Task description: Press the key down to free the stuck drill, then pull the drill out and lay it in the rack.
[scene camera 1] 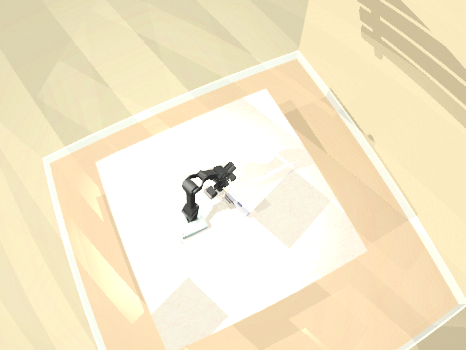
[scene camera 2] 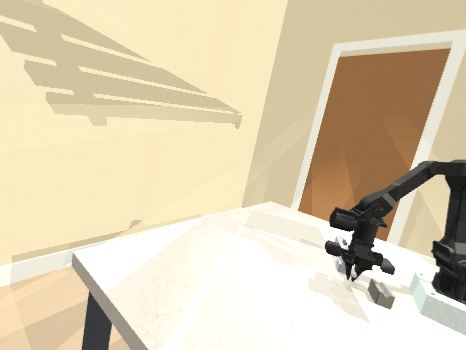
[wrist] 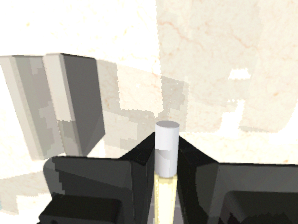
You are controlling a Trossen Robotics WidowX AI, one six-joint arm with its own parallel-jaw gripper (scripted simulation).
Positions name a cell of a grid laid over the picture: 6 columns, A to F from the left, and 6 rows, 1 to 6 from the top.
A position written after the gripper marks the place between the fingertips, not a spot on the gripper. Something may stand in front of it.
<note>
In view: the gripper (scene camera 2: E5).
The gripper shows as well in the wrist view (wrist: D4).
</note>
